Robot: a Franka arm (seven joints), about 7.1 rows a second.
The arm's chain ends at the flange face. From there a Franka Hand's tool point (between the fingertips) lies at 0.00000 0.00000 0.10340 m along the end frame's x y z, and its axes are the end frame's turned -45 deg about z.
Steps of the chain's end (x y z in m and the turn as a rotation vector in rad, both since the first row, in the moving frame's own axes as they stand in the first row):
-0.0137 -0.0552 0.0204 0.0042 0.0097 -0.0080
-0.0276 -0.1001 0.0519 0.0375 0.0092 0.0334
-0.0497 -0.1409 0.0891 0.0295 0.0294 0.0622
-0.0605 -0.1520 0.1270 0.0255 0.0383 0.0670
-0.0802 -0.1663 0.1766 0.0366 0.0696 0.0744
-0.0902 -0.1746 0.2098 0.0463 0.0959 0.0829
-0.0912 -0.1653 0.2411 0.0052 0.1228 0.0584
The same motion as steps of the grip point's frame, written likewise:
0.0304 -0.0483 0.0204 -0.0039 0.0098 -0.0080
0.0547 -0.0923 0.0518 0.0200 0.0330 0.0334
0.0688 -0.1346 0.0890 0.0001 0.0416 0.0622
0.0693 -0.1492 0.1269 -0.0091 0.0451 0.0670
0.0685 -0.1716 0.1763 -0.0233 0.0751 0.0744
0.0699 -0.1832 0.2092 -0.0351 0.1006 0.0829
0.0615 -0.1725 0.2403 -0.0832 0.0905 0.0584

